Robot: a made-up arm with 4 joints.
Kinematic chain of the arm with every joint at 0, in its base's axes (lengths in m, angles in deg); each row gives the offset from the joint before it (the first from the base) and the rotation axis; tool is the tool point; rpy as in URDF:
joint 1: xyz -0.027 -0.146 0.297 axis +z
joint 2: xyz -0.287 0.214 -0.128 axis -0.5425 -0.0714 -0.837
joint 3: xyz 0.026 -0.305 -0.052 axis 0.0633 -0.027 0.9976
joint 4: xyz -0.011 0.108 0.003 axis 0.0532 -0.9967 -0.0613
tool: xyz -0.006 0.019 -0.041 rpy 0 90 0
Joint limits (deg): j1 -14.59..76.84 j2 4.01..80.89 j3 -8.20..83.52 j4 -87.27..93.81
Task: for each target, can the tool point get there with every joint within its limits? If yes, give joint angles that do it. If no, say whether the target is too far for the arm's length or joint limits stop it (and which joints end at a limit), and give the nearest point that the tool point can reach.
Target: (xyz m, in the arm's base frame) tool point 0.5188 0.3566 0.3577
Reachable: no: joint limits stop it (at a limit: joint 1, joint 2, joint 3, joint 4) | nearest point -0.2371 -0.0659 0.1250 | short by 0.897 m
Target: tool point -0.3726 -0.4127 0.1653
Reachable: yes | joints 46.77 44.68 34.83 52.79
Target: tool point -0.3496 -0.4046 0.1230
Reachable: yes | joints 39.91 16.84 33.34 -32.21
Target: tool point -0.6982 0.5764 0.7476
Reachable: no: too far | nearest point -0.5917 0.2202 0.2572 | short by 0.615 m
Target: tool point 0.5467 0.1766 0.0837
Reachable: no: joint limits stop it (at a limit: joint 1, joint 2, joint 3) | nearest point -0.2372 -0.0658 0.1237 | short by 0.821 m
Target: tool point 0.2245 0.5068 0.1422
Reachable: no: joint limits stop it (at a limit: joint 1, joint 2, joint 4) | nearest point -0.2384 -0.0648 0.1251 | short by 0.736 m
